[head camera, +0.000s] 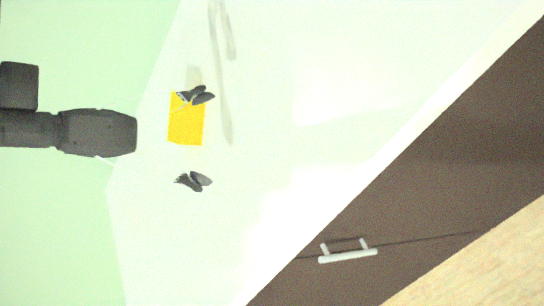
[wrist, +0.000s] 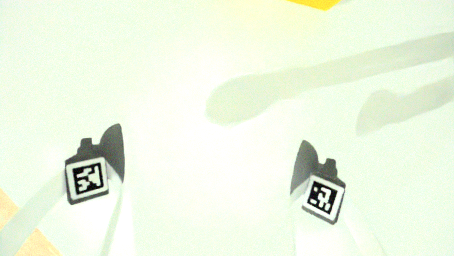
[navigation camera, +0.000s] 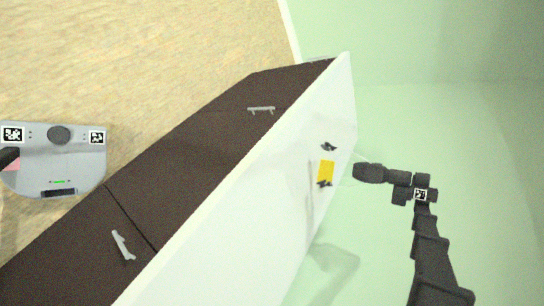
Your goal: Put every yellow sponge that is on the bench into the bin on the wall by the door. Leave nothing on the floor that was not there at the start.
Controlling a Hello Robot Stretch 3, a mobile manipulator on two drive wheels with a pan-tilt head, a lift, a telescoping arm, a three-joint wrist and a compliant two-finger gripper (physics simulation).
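Frame: origin at the robot's base, x ahead, y left, z up, level; metres.
Seen in the pictures: gripper, fingertip midpoint: point(head camera: 212, 139) point(wrist: 211, 152) point(navigation camera: 318, 164); robot's base, origin of the base link: point(navigation camera: 59, 134).
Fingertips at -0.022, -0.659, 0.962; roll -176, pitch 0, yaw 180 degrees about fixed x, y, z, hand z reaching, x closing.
Offsets run from my fingertips to a thing's top centre, as dx, dy, dz. "*": to the spot under its first point. Level surfaces: height alone.
One yellow sponge @[-0.046, -0.162, -0.007] point(head camera: 186, 125) point(navigation camera: 326, 170) lies on the white bench top @[dz -0.052] point(head camera: 270, 90) point(navigation camera: 220, 225) point(wrist: 165, 45). In the wrist view, part of the sponge point(wrist: 320, 3) shows at the top edge, beyond the fingers. My gripper point(head camera: 196, 138) point(navigation camera: 326, 165) point(wrist: 211, 152) is open, its fingers wide apart with nothing held. It hangs over the bench. In the head view, one finger overlaps a corner of the sponge and the other stands apart from it. The exact height of the fingers is hard to tell. The bin and the door do not show.
The dark brown bench front point(head camera: 425, 165) point(navigation camera: 170, 155) has bar handles @[* +0.192, +0.101, -0.212] point(head camera: 347, 256) point(navigation camera: 261, 108). My grey base point(navigation camera: 75, 165) stands on the wooden floor @[dz -0.962] point(navigation camera: 150, 45) beside it. A pale green wall point(head camera: 60, 215) point(navigation camera: 390, 115) lies behind the bench. Arm shadows fall on the bench top.
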